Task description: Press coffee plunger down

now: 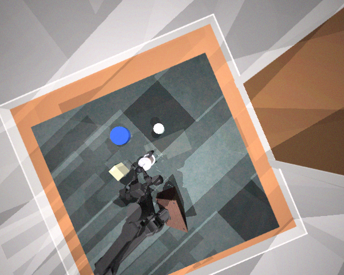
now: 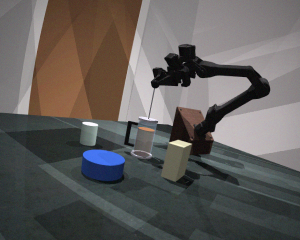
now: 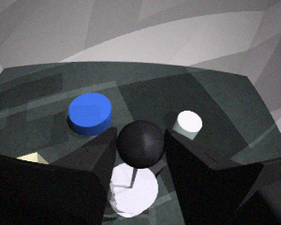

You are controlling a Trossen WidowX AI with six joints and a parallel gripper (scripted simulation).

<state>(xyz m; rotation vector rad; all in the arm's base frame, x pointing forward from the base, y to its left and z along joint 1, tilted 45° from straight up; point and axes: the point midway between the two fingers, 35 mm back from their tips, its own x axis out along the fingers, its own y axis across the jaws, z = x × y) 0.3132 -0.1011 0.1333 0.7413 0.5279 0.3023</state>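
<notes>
Now: the glass coffee press 14 cm below my gripper tip, 1 cm to the right of it and 1 cm ahead of it. Also, from my gripper tip: cream block: 22 cm below, 19 cm to the left, 1 cm behind.
</notes>
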